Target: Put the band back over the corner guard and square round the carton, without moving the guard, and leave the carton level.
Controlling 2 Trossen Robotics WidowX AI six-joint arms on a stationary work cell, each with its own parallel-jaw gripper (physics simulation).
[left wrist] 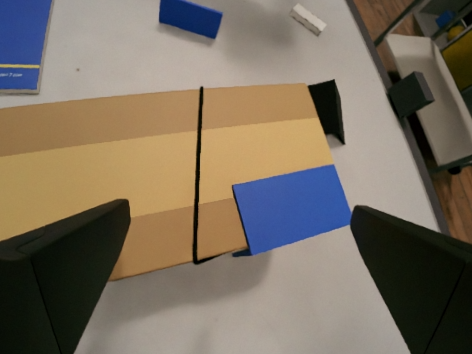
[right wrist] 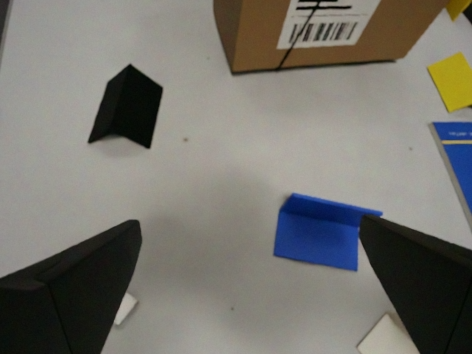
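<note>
The brown carton stands on the table, its taped top facing the left wrist view and its labelled side showing in the right wrist view. It looks level. A thin black band runs across the top and down the labelled side, slanting there. The blue corner guard sits over the carton's near right top edge; the band lies left of it, apart from it on top. My left gripper is open above the carton's guard end. My right gripper is open and empty, away from the carton.
A loose black guard and a loose blue guard lie beyond the carton. A notebook, a yellow piece and a white block lie around. The table edge is at the left view's right.
</note>
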